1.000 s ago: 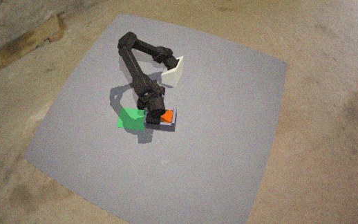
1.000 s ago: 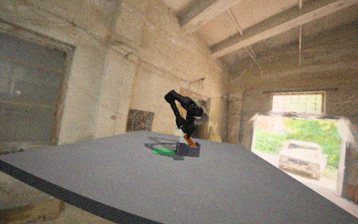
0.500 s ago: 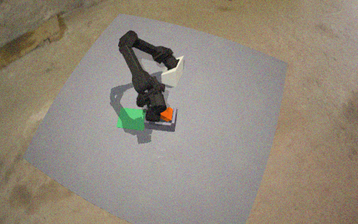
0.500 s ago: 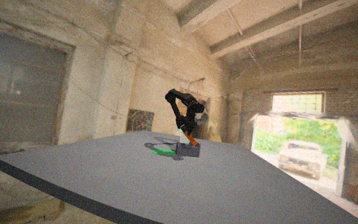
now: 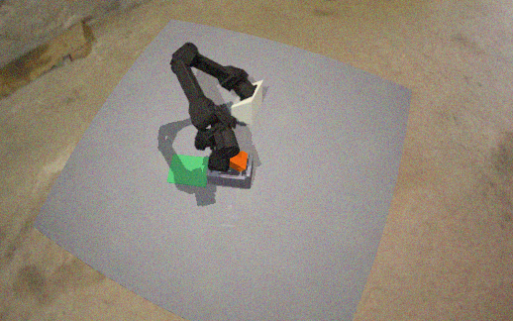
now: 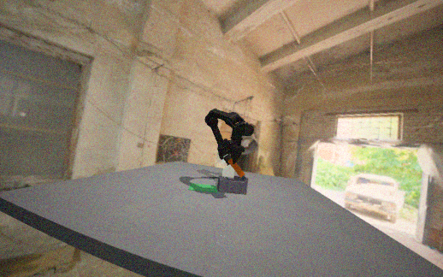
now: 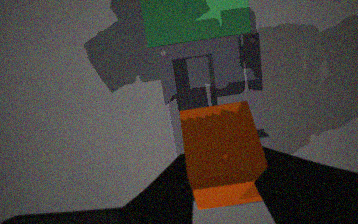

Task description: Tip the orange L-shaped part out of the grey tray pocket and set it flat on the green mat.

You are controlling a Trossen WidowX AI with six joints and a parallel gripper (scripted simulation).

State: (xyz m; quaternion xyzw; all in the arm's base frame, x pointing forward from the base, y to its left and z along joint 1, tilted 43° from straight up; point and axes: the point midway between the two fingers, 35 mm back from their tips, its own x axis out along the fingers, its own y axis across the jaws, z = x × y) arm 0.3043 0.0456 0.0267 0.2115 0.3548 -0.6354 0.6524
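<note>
The green mat lies 10 mm ahead of my gripper tip, 140 mm to the right of it and 170 mm below it. Round my gripper tip: orange l-shaped part: 20 mm behind, 30 mm to the left, 30 mm below.
</note>
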